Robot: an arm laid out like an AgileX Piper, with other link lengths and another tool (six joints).
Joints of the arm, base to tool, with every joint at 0 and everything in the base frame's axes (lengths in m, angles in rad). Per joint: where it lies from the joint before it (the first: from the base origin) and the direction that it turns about. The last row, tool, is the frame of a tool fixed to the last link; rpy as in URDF.
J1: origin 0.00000 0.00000 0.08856 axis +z
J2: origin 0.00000 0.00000 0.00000 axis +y
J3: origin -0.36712 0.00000 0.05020 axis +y
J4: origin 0.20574 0.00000 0.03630 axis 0.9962 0 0.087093
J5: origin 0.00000 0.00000 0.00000 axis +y
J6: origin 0.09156 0.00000 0.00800 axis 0.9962 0 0.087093
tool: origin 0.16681 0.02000 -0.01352 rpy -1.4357 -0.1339 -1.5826
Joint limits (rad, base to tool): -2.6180..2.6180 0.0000..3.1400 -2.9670..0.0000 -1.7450..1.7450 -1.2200..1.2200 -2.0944..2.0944
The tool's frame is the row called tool.
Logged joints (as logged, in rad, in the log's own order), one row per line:
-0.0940 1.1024 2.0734 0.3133 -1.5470 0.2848
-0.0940 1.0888 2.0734 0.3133 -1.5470 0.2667
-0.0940 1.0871 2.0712 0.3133 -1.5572 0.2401
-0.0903 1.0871 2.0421 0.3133 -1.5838 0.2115
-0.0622 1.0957 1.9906 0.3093 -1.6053 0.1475
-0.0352 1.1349 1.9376 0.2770 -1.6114 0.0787
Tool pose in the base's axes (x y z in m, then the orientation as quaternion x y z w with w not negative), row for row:
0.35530 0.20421 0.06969 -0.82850 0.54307 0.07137 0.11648
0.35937 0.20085 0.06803 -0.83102 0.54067 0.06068 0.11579
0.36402 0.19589 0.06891 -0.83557 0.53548 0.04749 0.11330
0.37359 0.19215 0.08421 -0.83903 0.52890 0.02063 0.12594
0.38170 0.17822 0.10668 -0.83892 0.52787 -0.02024 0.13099
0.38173 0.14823 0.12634 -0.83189 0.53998 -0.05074 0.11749
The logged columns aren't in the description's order. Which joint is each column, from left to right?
Columns, left to right: J6, J5, J2, J1, J3, J4.
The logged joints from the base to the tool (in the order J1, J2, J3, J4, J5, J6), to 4 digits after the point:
0.3133 2.0734 -1.5470 0.2848 1.1024 -0.0940
0.3133 2.0734 -1.5470 0.2667 1.0888 -0.0940
0.3133 2.0712 -1.5572 0.2401 1.0871 -0.0940
0.3133 2.0421 -1.5838 0.2115 1.0871 -0.0903
0.3093 1.9906 -1.6053 0.1475 1.0957 -0.0622
0.2770 1.9376 -1.6114 0.0787 1.1349 -0.0352

